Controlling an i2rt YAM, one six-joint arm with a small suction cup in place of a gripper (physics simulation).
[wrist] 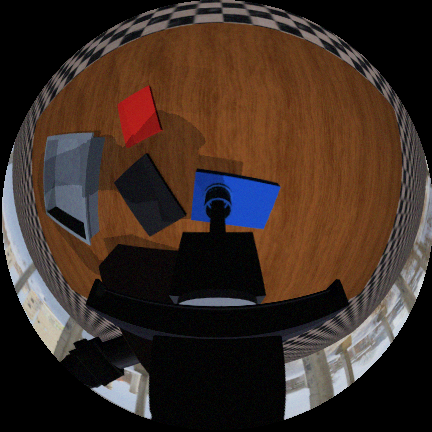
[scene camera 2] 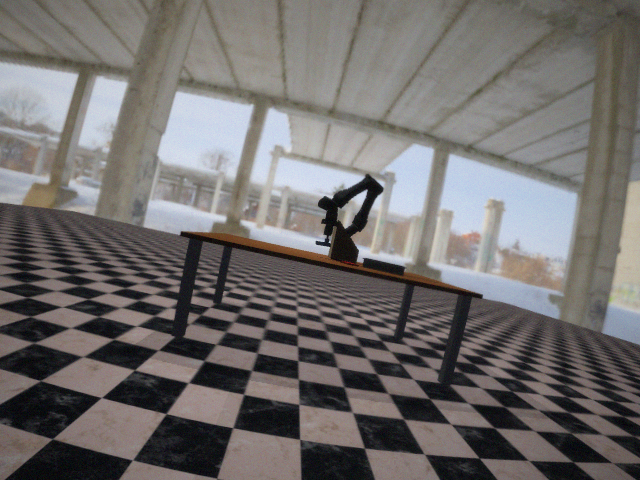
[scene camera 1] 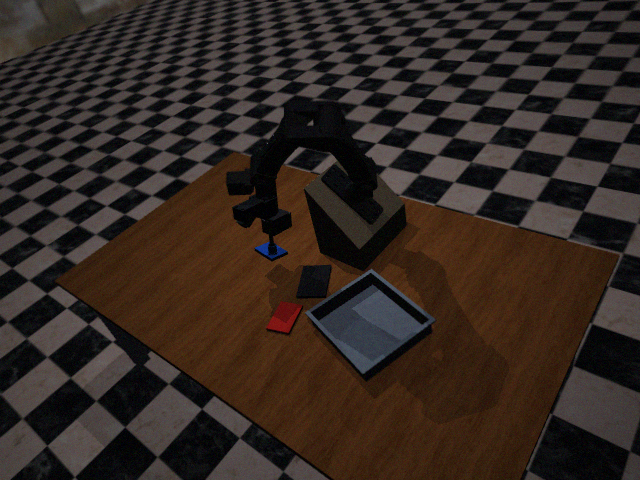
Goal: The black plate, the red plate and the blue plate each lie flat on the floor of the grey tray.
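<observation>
My suction cup sits on the blue plate near its left edge and holds it a little above the wooden table. The plate's shadow falls on the wood beside the black plate, which lies flat on the table. The red plate lies flat further towards the front. The grey tray stands right of both plates with nothing in it.
The arm's base sits on a dark pedestal block at the back, just behind the tray. The table stands on a chequered floor. Concrete pillars ring the hall in the second scene view.
</observation>
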